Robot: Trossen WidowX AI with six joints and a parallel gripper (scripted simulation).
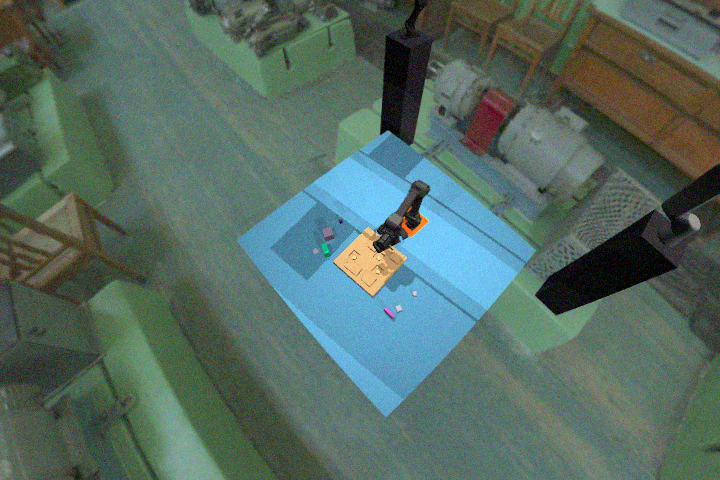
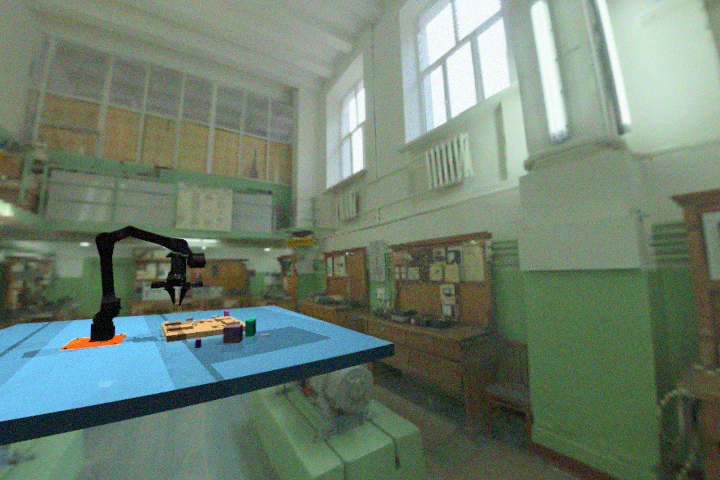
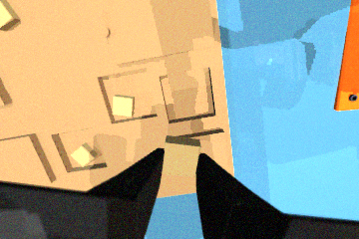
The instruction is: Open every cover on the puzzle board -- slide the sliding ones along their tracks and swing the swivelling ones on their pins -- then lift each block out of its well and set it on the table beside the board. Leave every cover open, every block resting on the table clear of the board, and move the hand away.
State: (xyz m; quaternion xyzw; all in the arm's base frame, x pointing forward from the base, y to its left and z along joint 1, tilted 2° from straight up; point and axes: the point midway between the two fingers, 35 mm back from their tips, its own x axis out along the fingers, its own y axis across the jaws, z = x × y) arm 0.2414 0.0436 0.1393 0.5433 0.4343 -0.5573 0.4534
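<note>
My gripper tip is now 10 cm short of the tan puzzle board, 9 cm above it and 2 cm to the left of it. The rest, counted from my gripper tip: magenta block (25 cm to the left, 23 cm ahead, 9 cm below); then small purple piece (34 cm to the right, 10 cm below, 7 cm ahead); then green block (25 cm to the right, 25 cm ahead, 8 cm below).
</note>
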